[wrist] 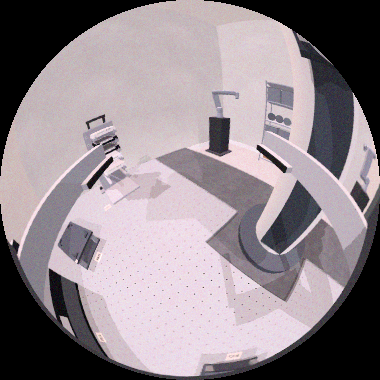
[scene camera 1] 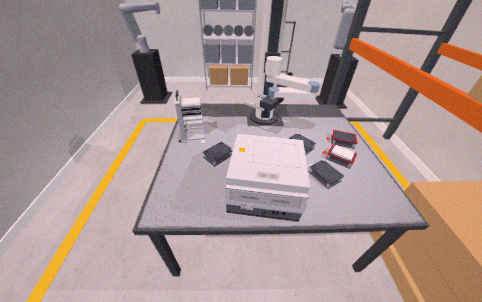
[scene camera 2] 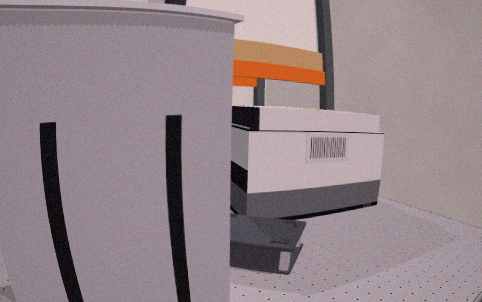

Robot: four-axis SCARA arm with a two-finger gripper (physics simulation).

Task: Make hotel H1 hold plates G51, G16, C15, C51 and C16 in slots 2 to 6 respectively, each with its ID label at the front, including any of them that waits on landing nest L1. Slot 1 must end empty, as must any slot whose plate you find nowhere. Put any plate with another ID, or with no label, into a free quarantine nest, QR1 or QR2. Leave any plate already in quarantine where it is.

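Frame: origin at the arm's base, x left, y back, z up, level; centimetres.
Seen in the pictures: gripper, fingertip midpoint: [wrist: 183, 138] [scene camera 1: 251, 98]; arm's base at its link origin: [wrist: 273, 235] [scene camera 1: 263, 117].
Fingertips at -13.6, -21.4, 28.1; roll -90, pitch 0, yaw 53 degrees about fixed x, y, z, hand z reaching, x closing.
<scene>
Offsets run from my fingertips to a thing's middle, as dx, dy, dz. "spot": to the spot under its first point.
Hotel H1 {-45.0, -7.6, -9.9} [scene camera 1: 181, 122] stands at the table's back left, its upright also at upper left in the wrist view [wrist: 89, 142]. Several white plates {-42.0, -6.0, +0.2} [scene camera 1: 191, 102] [wrist: 103, 132] sit in it, with dark gaps between some; their ID labels are too small to read. Two red-edged nests stand at the right: the rear one {+69.2, -15.1, -24.1} [scene camera 1: 344, 136] shows a dark top, and a white plate {+59.5, -34.0, -21.1} [scene camera 1: 343, 152] lies in the front one. Which is QR1 or QR2 is unreadable, and L1 cannot be told apart. My gripper [scene camera 1: 254, 100] [wrist: 183, 138] is open and empty, in front of the arm's base, away from the hotel.
A large white instrument {+4.9, -58.4, -14.8} [scene camera 1: 270, 172] [scene camera 2: 315, 165] stands mid-table. Dark low nests stand left of it {-23.0, -31.2, -24.1} [scene camera 1: 218, 152] [wrist: 77, 244], behind it {+35.1, -20.9, -23.9} [scene camera 1: 303, 142] and right of it {+43.1, -49.9, -24.2} [scene camera 1: 326, 172]. A big grey panel {spot: -51.3, -7.5, -4.1} [scene camera 2: 110, 150] blocks the left of scene camera 2.
</scene>
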